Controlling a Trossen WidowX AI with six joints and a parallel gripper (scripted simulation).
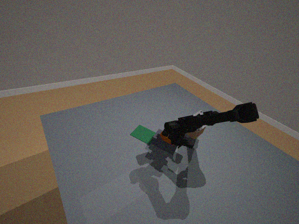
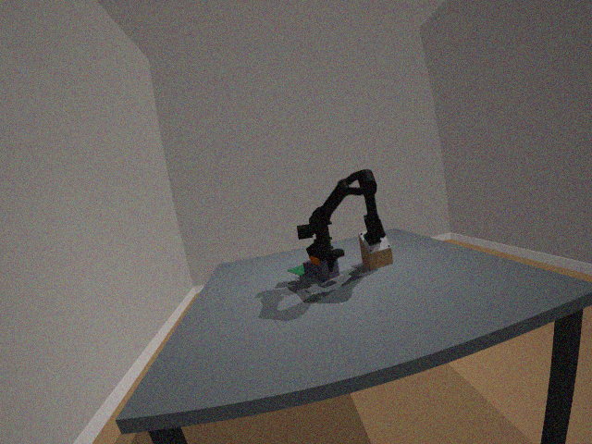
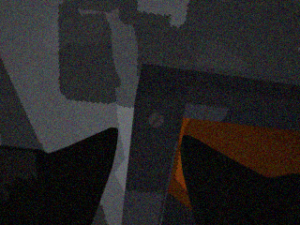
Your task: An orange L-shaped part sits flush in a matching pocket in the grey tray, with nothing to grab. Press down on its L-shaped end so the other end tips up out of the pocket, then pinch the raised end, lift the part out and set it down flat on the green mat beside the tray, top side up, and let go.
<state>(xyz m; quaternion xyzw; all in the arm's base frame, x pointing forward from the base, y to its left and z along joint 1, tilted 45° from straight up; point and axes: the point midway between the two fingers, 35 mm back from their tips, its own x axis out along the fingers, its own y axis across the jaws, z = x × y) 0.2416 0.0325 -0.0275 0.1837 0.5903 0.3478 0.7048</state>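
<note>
The orange L-shaped part lies 50 mm to the right of my gripper tip and 10 mm above it. The rest, counted from my gripper tip: green mat (220 mm to the right, 50 mm below, 50 mm ahead).
</note>
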